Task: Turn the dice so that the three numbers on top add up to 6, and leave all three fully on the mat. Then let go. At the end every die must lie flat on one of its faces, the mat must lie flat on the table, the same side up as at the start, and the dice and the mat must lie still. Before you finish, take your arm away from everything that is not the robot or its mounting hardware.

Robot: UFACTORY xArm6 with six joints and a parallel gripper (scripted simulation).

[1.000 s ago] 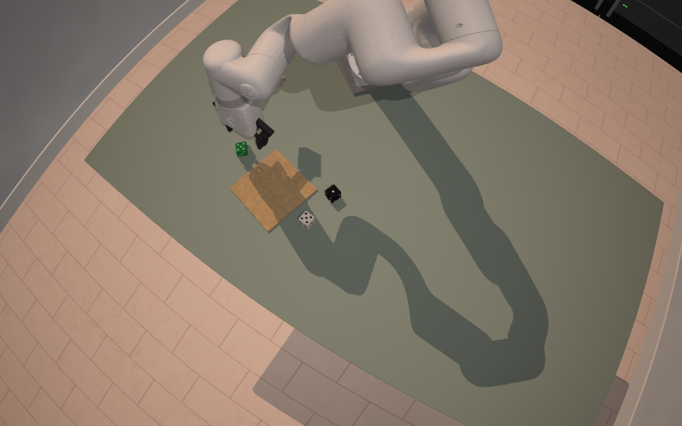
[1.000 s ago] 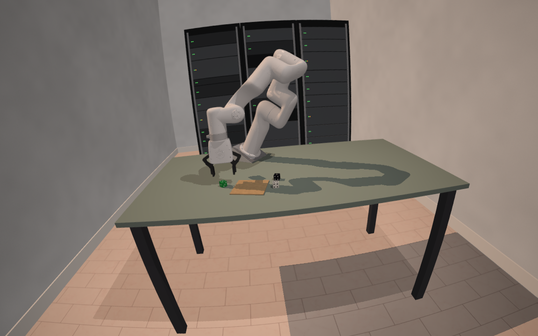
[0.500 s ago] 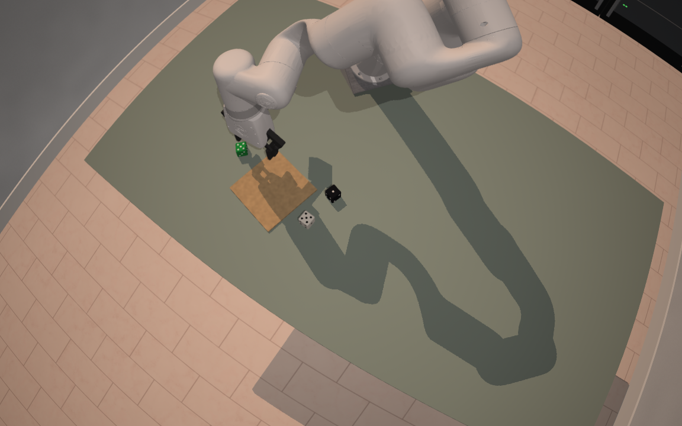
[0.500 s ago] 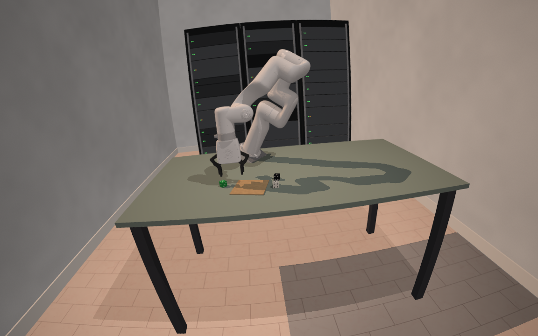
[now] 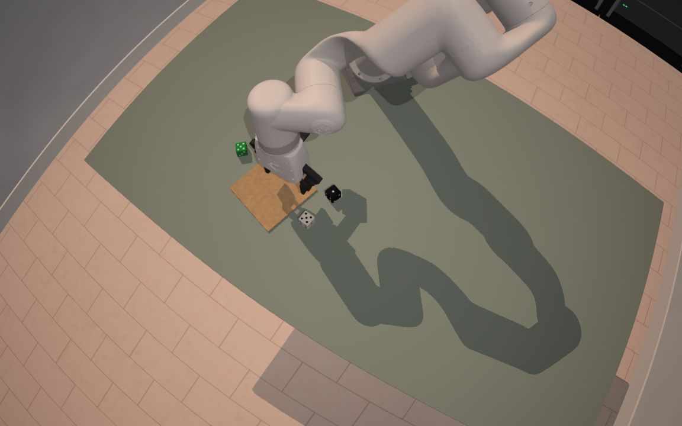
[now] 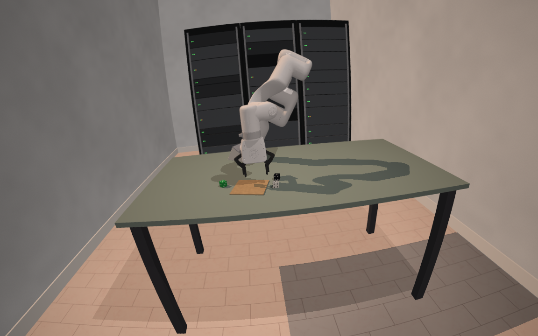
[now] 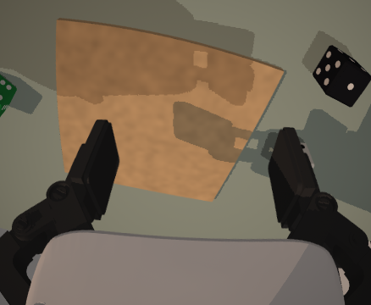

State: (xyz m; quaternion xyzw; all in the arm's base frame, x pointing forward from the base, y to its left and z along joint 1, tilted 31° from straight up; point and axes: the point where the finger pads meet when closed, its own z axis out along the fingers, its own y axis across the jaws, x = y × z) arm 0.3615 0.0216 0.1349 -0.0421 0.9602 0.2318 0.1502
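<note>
My hand is 8 cm to the right of the white die, 4 cm short of it and 4 cm above it. The rest, counted from my hand: black die: 8 cm to the left, 4 cm below, 4 cm behind; then brown mat: 5 cm below, 3 cm to the right, 3 cm ahead; then green die: 15 cm to the right, 4 cm below, 1 cm ahead.
</note>
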